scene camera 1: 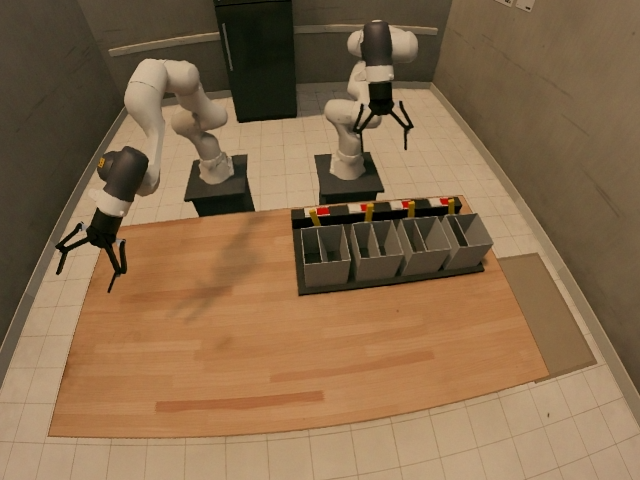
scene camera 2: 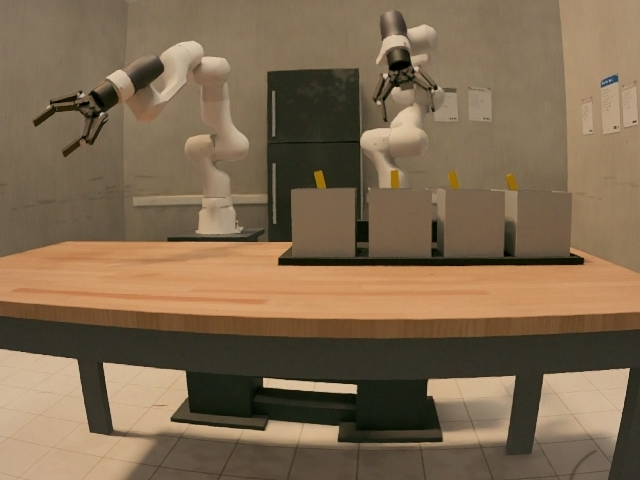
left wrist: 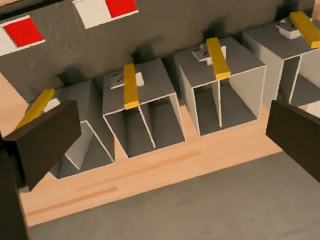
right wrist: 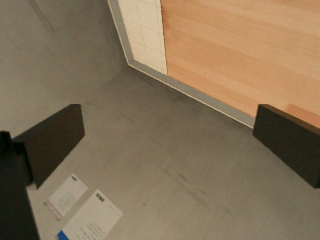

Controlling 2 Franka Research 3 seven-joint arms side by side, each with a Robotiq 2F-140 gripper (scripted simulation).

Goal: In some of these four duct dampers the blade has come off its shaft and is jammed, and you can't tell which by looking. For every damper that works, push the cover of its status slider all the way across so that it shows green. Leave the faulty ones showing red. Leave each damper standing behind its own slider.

Labels:
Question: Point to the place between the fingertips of my right gripper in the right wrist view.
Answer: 169, 119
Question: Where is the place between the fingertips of my right gripper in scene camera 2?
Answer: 48, 138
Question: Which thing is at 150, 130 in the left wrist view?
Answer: A damper.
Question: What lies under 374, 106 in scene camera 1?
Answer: My left gripper.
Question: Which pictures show my left gripper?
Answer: Scene camera 1, scene camera 2 and the left wrist view only.

